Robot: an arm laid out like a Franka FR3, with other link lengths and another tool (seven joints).
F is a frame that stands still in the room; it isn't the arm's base.
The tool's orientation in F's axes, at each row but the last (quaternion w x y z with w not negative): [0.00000, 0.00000, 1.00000, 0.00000]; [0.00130, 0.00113, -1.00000, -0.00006]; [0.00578, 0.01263, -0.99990, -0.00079]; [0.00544, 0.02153, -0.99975, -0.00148]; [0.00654, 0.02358, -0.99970, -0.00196]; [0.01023, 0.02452, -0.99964, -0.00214]
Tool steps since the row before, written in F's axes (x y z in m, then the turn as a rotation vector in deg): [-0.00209, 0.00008, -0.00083, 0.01, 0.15, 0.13]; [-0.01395, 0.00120, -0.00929, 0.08, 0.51, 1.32]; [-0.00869, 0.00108, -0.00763, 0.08, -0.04, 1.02]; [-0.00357, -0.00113, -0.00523, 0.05, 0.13, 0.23]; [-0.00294, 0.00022, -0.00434, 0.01, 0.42, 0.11]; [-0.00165, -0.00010, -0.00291, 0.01, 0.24, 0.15]
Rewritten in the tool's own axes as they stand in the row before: [0.00209, 0.00008, 0.00083, -0.01, 0.15, -0.13]; [0.01392, 0.00123, 0.00933, -0.08, 0.51, -1.32]; [0.00857, 0.00129, 0.00773, -0.07, -0.04, -1.02]; [0.00356, -0.00099, 0.00527, -0.05, 0.13, -0.23]; [0.00287, 0.00034, 0.00438, -0.03, 0.42, -0.11]; [0.00159, -0.00003, 0.00294, -0.02, 0.24, -0.15]
